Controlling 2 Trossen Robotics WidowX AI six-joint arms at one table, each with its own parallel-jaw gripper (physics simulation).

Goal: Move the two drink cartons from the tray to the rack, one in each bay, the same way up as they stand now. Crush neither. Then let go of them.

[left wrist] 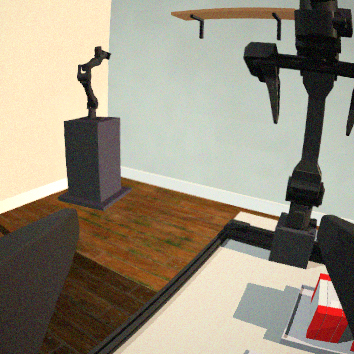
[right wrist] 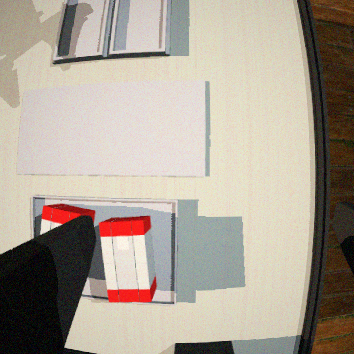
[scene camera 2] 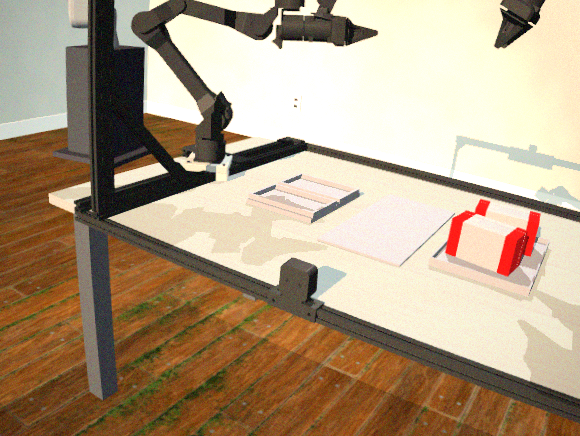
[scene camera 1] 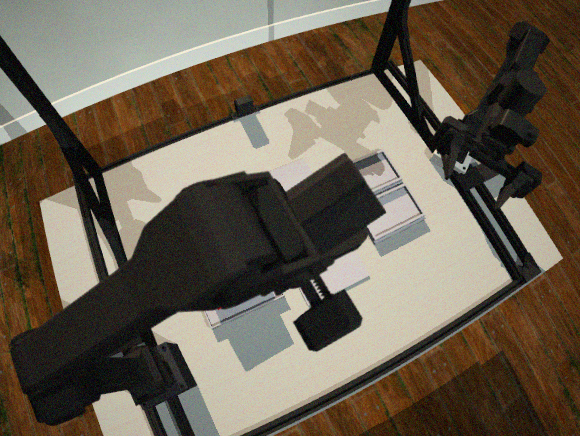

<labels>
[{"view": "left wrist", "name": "my left gripper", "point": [203, 225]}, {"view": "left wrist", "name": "my right gripper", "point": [311, 128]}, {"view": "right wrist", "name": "my right gripper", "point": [218, 222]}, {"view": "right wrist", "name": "pale grey mat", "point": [153, 127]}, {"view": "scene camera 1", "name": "my left gripper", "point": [472, 194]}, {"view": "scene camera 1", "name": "my right gripper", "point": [311, 266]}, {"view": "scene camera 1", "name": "pale grey mat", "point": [349, 269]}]
</labels>
